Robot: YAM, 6 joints.
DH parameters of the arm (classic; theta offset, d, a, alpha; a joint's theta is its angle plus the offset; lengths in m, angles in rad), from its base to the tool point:
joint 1: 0 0.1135 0.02 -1.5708
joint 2: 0 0 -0.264 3.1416
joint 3: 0.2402 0 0.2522 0
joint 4: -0.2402 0 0.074 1.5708
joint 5: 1.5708 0 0 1.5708
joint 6: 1.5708 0.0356 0 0
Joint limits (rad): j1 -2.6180..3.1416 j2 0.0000..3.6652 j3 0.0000..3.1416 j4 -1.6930..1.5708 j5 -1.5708..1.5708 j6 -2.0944..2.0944
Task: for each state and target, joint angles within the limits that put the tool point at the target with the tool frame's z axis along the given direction. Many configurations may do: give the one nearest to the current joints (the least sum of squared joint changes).
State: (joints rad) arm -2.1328 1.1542 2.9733 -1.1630 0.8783 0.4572
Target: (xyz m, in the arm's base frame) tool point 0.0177 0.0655 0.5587 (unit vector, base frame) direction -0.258 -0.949 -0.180
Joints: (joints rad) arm -1.8352 0.9634 2.4733 -1.6909 0.0010 0.4572
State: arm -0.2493 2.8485 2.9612 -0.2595 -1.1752 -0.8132
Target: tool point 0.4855 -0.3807 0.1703 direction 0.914 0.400 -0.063
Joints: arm -0.7171 3.1214 3.1399 -0.1654 -1.1254 -0.8132
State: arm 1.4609 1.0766 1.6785 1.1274 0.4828 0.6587
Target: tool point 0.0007 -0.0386 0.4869 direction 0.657 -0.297 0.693
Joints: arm 0.8903 0.3596 0.9387 0.7342 0.7719 0.6587
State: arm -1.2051 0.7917 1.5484 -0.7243 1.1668 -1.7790
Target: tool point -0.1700 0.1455 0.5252 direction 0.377 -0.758 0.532
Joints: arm -0.7547 0.4677 2.1957 -1.1376 0.2984 -1.7790
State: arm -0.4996 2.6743 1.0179 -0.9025 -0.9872 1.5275
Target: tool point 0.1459 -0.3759 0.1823 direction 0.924 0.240 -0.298
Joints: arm -1.2849 2.0967 1.5533 -0.9260 -1.2666 1.5275
